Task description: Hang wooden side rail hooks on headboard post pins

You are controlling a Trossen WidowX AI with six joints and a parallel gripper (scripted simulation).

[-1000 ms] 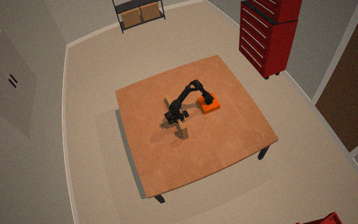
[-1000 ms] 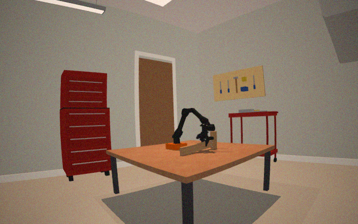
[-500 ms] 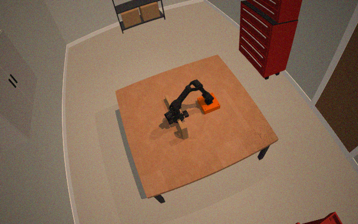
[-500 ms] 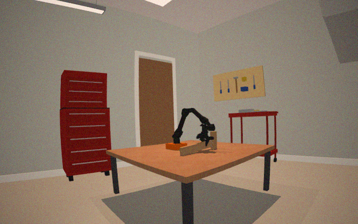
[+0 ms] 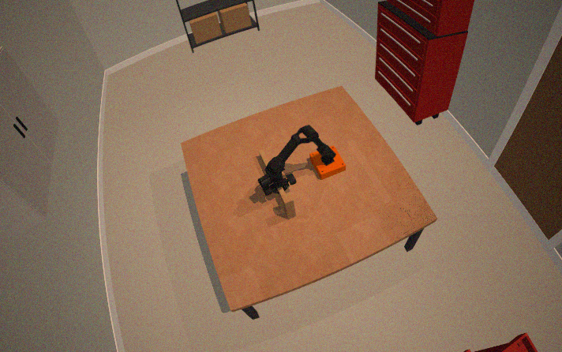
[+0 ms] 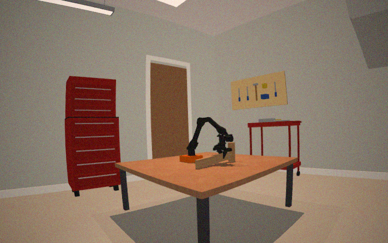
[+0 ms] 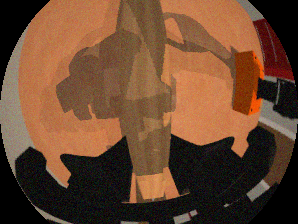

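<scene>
My gripper tip is 13 cm to the right of the headboard post, 4 cm below it and 2 cm short of it.
</scene>
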